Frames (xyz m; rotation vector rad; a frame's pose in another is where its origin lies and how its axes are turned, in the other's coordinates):
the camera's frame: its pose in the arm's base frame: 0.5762 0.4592 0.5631 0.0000 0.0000 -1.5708
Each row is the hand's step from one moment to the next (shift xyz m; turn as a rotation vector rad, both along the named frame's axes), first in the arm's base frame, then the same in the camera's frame.
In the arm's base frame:
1: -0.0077 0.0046 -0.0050 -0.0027 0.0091 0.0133
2: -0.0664 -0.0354 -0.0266 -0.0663 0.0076 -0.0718
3: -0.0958 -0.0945 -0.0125 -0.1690 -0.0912 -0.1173
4: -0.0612 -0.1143 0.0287 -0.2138 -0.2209 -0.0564
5: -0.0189 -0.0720 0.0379 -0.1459 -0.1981 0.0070
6: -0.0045 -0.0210 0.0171 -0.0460 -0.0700 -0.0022
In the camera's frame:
1: -0.0046 -0.0077 -0.0050 -0.0091 -0.0027 0.0133
2: 0.0354 -0.0664 -0.0266 -0.0076 -0.0663 -0.0718
3: 0.0945 -0.0958 -0.0125 0.0912 -0.1690 -0.1173
4: 0.1143 -0.0612 0.0287 0.2209 -0.2138 -0.0564
5: 0.0720 -0.0189 0.0379 0.1981 -0.1459 0.0070
6: 0.0210 -0.0045 0.0171 0.0700 -0.0460 -0.0022

